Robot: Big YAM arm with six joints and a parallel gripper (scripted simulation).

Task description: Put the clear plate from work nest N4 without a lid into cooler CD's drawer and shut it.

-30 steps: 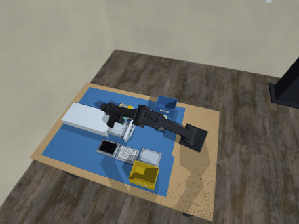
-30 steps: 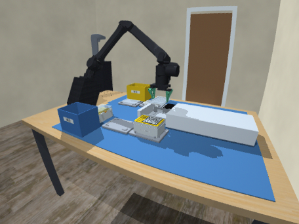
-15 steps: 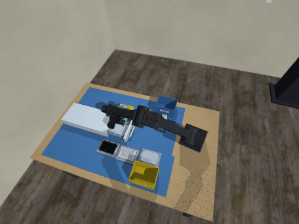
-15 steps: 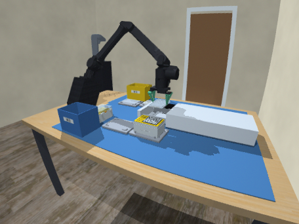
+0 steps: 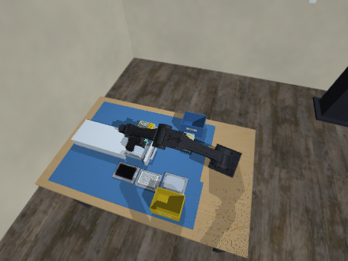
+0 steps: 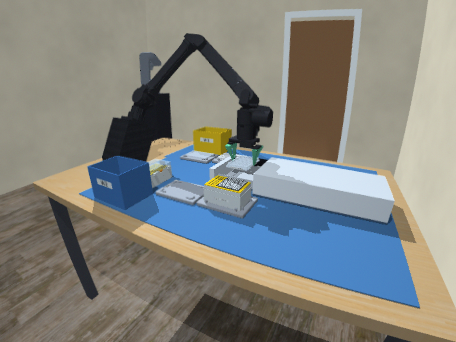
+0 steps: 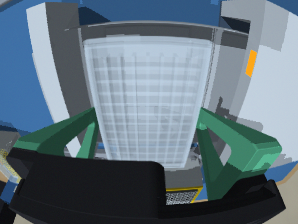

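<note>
My hand is 40 mm short of the drawer and 60 mm above it. Also, from my hand: clear plate (right at my hand); then yellow-labelled tip box (30 mm ahead, 190 mm to the right, 30 mm below); then white cooler CD (160 mm ahead, 50 mm below).
</note>
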